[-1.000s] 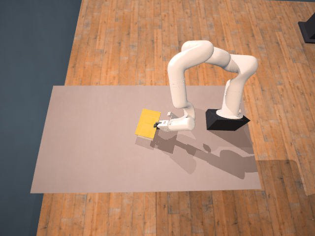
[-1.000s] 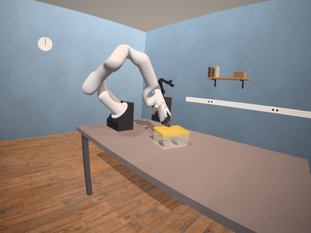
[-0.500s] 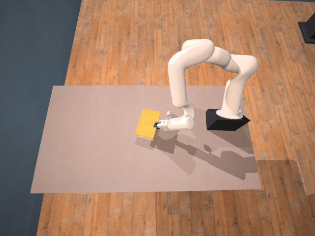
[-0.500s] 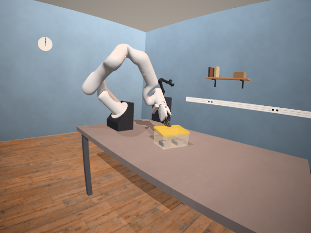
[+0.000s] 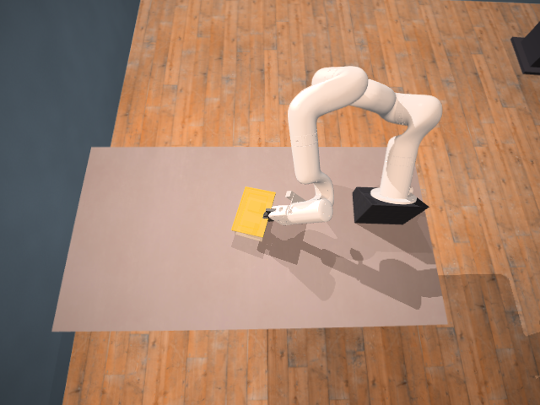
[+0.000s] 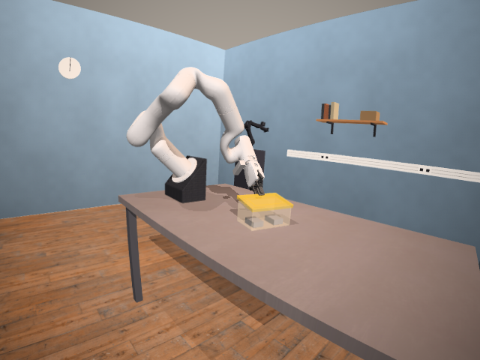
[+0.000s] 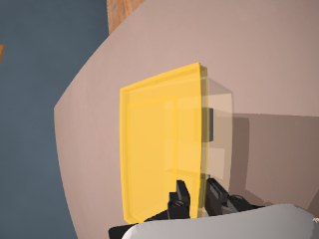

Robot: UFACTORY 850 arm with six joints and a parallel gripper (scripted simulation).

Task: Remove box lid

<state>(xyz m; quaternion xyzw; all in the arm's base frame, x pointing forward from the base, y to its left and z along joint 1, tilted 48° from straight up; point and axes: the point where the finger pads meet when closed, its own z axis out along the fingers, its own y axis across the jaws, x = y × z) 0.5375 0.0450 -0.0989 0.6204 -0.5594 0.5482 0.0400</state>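
Now: hand 70 mm short of the yellow lid, 30 mm to the left of it and 20 mm above it. The rest, counted from my hand: clear box: 80 mm below, 70 mm ahead, 30 mm to the right.
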